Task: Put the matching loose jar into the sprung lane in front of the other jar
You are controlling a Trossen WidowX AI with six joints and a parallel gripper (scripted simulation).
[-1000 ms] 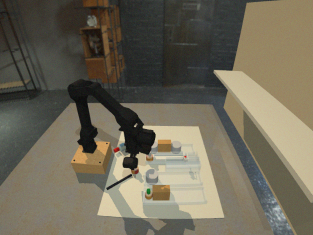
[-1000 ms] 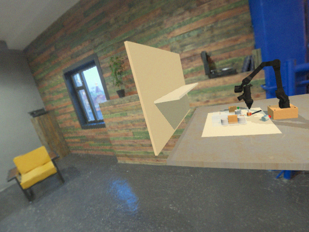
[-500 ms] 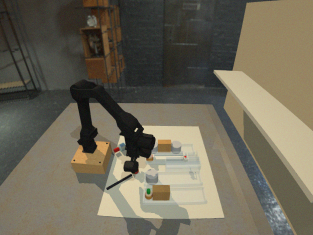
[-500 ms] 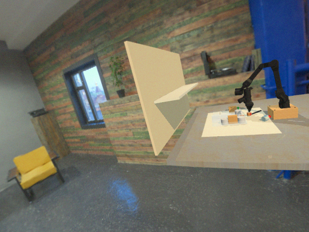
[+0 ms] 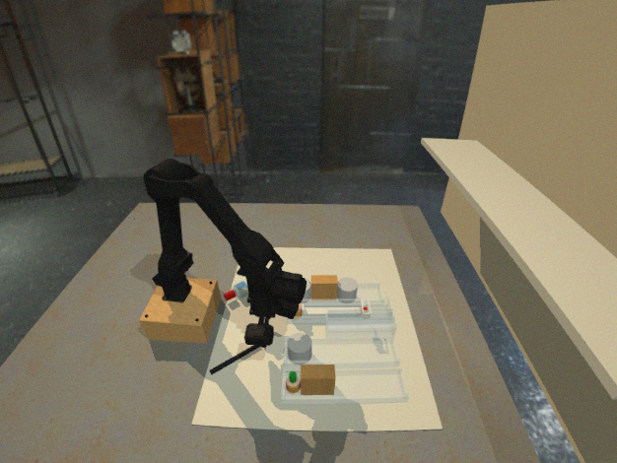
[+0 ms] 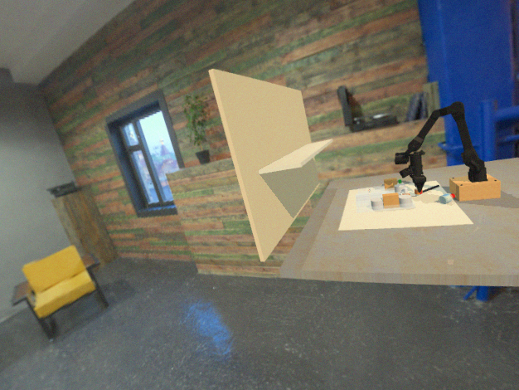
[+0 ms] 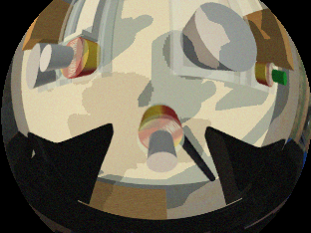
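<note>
The black stick lies 70 mm to the right of my gripper tip, 70 mm behind it and 20 mm below it. The rest, counted from my gripper tip: pusher plate (180 mm ahead, 70 mm to the left, 20 mm above); clear sprung lane (220 mm ahead, 70 mm to the left, 10 mm below); red mark (250 mm ahead, 70 mm to the left, 40 mm above).
</note>
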